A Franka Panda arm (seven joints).
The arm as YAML. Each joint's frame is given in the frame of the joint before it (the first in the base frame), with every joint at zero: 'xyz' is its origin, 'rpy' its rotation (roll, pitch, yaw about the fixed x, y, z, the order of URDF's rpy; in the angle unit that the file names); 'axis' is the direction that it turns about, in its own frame. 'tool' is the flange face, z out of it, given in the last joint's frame.
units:
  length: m
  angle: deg
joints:
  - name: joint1
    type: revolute
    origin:
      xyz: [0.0, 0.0, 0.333]
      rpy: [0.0, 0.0, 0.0]
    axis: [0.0, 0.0, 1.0]
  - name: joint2
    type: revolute
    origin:
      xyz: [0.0, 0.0, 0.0]
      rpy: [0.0, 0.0, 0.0]
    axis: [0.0, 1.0, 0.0]
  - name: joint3
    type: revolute
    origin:
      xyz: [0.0, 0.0, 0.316]
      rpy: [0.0, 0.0, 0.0]
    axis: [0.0, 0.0, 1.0]
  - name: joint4
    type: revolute
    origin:
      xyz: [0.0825, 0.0, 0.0]
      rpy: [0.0, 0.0, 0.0]
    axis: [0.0, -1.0, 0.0]
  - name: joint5
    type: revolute
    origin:
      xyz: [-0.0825, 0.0, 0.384]
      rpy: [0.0, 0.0, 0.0]
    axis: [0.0, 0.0, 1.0]
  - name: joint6
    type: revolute
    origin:
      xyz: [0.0, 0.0, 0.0]
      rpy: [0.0, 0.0, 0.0]
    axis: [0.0, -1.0, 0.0]
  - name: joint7
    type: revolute
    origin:
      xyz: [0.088, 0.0, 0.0]
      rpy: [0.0, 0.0, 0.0]
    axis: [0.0, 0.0, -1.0]
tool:
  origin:
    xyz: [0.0, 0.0, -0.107]
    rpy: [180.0, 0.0, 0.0]
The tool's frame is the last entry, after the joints.
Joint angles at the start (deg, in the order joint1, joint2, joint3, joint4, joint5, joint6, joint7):
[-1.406 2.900 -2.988 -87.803 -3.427 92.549 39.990]
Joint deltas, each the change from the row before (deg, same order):
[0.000 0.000 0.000 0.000 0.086 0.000 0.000]
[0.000 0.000 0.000 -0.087 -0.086 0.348 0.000]
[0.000 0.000 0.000 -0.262 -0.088 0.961 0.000]
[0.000 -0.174 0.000 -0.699 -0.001 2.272 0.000]
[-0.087 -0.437 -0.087 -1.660 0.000 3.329 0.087]
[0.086 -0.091 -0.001 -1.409 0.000 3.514 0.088]
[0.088 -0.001 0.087 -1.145 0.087 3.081 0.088]
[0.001 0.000 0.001 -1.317 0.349 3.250 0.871]
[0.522 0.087 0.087 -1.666 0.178 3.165 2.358]
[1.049 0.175 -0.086 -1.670 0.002 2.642 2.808]
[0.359 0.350 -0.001 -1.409 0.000 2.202 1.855]
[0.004 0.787 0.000 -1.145 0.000 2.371 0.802]
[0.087 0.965 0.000 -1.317 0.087 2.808 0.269]
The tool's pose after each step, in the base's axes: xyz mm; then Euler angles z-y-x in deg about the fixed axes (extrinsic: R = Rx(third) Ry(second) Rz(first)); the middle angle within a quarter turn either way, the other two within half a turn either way. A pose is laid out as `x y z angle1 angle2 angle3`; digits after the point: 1 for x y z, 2 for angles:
572.7 -49.2 618.3 44.33 1.58 176.38
573.2 -49.4 618.2 44.33 1.83 176.27
574.8 -49.6 617.5 44.31 2.52 176.13
577.7 -49.6 617.2 44.29 4.27 176.01
580.2 -51.3 613.2 44.49 6.36 175.87
584.8 -50.5 608.3 44.43 8.56 175.73
589.0 -48.5 604.1 44.30 10.51 175.72
593.0 -48.0 598.7 45.16 12.47 175.94
597.0 -41.3 589.3 46.85 13.93 176.20
600.3 -31.1 577.9 48.58 14.80 176.43
603.3 -27.2 566.2 49.98 15.26 176.53
608.0 -26.9 552.4 50.68 15.71 176.53
613.2 -25.6 536.1 50.77 16.24 176.63

